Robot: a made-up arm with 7 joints. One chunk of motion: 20 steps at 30 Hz.
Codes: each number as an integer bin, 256 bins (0 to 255) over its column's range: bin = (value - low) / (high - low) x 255, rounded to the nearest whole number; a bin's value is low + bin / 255 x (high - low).
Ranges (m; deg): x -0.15..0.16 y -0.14..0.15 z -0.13..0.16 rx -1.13..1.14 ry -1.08..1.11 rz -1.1..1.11
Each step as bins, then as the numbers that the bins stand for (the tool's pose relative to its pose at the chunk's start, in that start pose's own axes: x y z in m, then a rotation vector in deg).
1 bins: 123 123 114 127 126 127
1 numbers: -0.0005 -0.0001 -0.0004 0.00 0.00 0.00
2 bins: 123 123 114 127 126 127
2 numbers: -0.0005 -0.0001 -0.0004 0.00 0.00 0.00
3 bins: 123 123 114 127 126 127
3 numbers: -0.0005 -0.0001 -0.0004 0.00 0.00 0.00
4 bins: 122 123 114 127 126 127
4 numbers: -0.0017 -0.0001 -0.0004 0.00 0.00 0.00
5 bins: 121 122 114 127 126 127
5 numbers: -0.0029 -0.0013 -0.0004 0.00 0.00 0.00
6 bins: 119 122 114 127 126 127
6 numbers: -0.0053 -0.0013 -0.0004 0.00 0.00 0.00
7 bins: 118 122 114 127 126 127
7 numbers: -0.0065 -0.0013 -0.0004 0.00 0.00 0.00
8 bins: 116 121 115 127 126 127
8 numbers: -0.0090 -0.0024 0.0008 0.00 0.00 0.00
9 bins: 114 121 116 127 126 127
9 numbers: -0.0114 -0.0024 0.0019 0.00 0.00 0.00
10 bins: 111 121 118 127 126 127
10 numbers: -0.0151 -0.0024 0.0042 0.00 0.00 0.00
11 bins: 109 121 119 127 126 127
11 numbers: -0.0175 -0.0024 0.0053 0.00 0.00 0.00
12 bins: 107 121 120 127 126 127
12 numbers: -0.0199 -0.0024 0.0065 0.00 0.00 0.00
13 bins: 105 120 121 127 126 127
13 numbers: -0.0224 -0.0035 0.0076 0.00 0.00 0.00
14 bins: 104 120 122 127 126 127
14 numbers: -0.0236 -0.0035 0.0087 0.00 0.00 0.00
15 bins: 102 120 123 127 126 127
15 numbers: -0.0260 -0.0035 0.0099 0.00 0.00 0.00
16 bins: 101 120 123 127 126 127
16 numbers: -0.0272 -0.0035 0.0099 0.00 0.00 0.00
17 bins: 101 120 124 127 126 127
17 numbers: -0.0272 -0.0035 0.0110 0.00 0.00 0.00
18 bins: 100 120 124 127 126 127
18 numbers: -0.0284 -0.0035 0.0110 0.00 0.00 0.00
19 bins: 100 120 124 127 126 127
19 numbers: -0.0284 -0.0035 0.0110 0.00 0.00 0.00
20 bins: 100 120 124 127 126 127
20 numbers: -0.0284 -0.0035 0.0110 0.00 0.00 0.00
